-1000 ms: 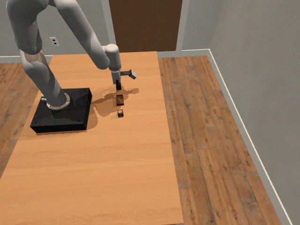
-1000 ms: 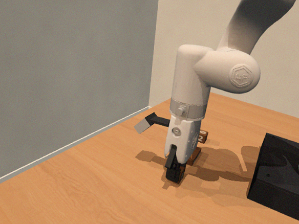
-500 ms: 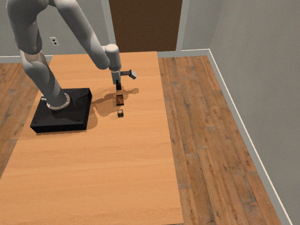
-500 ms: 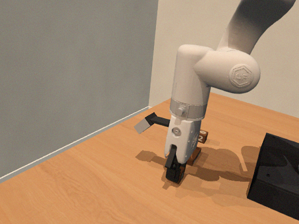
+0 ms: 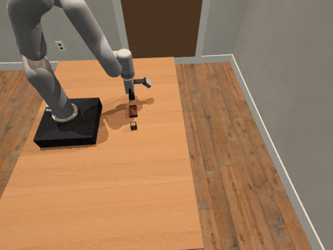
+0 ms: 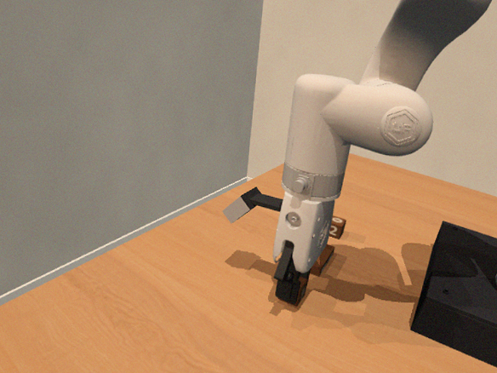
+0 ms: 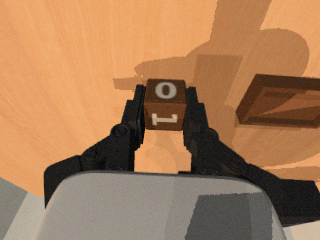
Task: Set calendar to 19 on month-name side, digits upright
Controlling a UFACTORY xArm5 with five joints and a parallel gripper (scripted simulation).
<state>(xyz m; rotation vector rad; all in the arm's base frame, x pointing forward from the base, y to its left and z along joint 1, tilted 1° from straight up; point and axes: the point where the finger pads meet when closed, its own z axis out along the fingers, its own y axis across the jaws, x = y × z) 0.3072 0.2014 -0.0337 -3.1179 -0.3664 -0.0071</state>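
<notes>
Right now my hand is 5 cm short of the brown date cube, 22 cm to the left of it and 1 cm above it. From my hand the other things lie so: tray: 2 cm ahead, 11 cm to the right, 2 cm below.
</notes>
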